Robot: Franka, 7 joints.
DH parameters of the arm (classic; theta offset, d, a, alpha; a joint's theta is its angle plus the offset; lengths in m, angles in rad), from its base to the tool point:
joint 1: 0 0.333 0 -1.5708
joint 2: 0 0 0 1.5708
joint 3: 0 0.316 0.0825 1.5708
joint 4: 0 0 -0.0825 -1.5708
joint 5: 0 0.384 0 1.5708
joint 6: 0 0 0.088 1.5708
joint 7: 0 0.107 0 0
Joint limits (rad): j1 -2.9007..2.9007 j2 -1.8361..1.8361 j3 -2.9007..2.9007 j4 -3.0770..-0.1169 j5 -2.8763..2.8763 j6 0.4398..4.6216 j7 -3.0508..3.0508
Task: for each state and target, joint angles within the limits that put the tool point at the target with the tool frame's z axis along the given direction. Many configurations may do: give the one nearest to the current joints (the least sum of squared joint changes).
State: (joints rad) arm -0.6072 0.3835 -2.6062 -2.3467 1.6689 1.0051 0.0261
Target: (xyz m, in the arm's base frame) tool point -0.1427 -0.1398 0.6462 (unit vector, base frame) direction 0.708 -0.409 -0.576
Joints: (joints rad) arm -0.3329 0.9566 -2.9007 -2.2557 0.8956 0.4986 0.0261
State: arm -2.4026 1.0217 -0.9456 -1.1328 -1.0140 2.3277 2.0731
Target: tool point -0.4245 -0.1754 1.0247 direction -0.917 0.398 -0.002
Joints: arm -2.0610 0.1442 -0.7626 -0.7223 -0.8768 2.0952 2.0731
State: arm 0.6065 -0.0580 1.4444 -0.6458 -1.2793 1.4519 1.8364
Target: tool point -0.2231 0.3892 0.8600 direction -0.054 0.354 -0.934
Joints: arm 0.6659 0.4203 2.0995 -1.0673 -0.7421 1.1807 1.8364
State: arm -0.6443 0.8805 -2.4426 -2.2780 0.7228 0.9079 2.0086
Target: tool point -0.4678 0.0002 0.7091 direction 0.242 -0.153 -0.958
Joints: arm -0.7746 0.0956 -2.4743 -1.3816 0.2112 1.0514 2.0086
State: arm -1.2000 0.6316 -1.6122 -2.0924 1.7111 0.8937 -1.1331
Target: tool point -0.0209 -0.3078 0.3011 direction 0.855 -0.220 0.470
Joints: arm -0.4073 0.4720 -1.6599 -2.8353 1.6945 0.5858 -1.1331
